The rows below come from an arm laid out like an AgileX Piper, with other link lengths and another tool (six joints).
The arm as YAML. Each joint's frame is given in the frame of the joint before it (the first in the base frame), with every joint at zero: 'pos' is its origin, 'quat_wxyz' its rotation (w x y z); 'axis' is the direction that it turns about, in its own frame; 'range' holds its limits. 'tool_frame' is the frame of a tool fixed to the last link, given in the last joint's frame.
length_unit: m
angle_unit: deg
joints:
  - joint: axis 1
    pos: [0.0, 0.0, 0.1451]
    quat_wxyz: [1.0, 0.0, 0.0, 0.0]
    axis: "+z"
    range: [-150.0, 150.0]
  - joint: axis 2
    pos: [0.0, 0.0, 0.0]
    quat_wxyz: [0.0, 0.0, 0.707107, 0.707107]
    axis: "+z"
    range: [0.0, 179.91]
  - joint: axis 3
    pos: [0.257, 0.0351, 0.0]
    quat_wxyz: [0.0, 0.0, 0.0, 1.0]
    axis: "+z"
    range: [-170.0, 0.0]
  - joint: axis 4
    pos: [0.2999, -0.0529, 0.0]
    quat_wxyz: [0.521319, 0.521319, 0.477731, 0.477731]
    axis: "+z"
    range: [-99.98, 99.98]
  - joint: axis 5
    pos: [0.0, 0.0, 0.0]
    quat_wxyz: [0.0, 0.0, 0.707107, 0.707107]
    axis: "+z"
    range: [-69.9, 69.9]
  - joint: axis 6
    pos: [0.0, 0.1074, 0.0]
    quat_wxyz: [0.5, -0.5, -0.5, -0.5]
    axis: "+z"
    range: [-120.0, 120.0]
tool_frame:
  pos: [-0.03, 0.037, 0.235]
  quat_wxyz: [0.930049, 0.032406, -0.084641, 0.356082]
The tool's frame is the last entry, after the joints.
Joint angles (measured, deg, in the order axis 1, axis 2, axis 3, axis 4, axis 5, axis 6), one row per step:
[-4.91, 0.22, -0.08, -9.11, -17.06, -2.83]
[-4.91, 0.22, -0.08, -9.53, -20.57, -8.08]
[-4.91, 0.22, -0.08, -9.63, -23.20, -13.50]
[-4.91, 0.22, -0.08, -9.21, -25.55, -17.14]
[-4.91, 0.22, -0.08, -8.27, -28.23, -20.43]
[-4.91, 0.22, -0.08, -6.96, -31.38, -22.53]
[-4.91, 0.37, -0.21, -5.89, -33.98, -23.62]
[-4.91, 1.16, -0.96, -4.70, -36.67, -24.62]
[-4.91, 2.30, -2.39, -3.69, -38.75, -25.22]
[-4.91, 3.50, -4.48, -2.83, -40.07, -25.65]
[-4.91, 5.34, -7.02, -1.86, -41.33, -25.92]
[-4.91, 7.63, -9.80, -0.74, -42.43, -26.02]
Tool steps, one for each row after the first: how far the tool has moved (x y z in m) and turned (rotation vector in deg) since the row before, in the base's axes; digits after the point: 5 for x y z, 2 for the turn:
[-0.01080, 0.00910, 0.01959, -5.58, -3.27, -1.56]
[-0.00905, 0.00765, 0.01418, -5.21, -2.49, -1.98]
[-0.00863, 0.00431, 0.01189, -3.00, -2.31, -1.34]
[-0.01051, 0.00240, 0.01299, -2.14, -2.70, -1.23]
[-0.01310, 0.00004, 0.01445, -0.74, -3.21, -0.66]
[-0.01119, -0.00099, 0.01178, -0.05, -2.63, -0.28]
[-0.01163, -0.00199, 0.01430, 0.17, -2.72, -0.30]
[-0.01074, -0.00229, 0.01587, 0.34, -2.43, -0.17]
[-0.01075, -0.00223, 0.01815, 0.35, -2.26, -0.15]
[-0.00897, -0.00320, 0.01863, 0.60, -2.03, -0.04]
[-0.00639, -0.00444, 0.01780, 0.90, -1.67, 0.08]

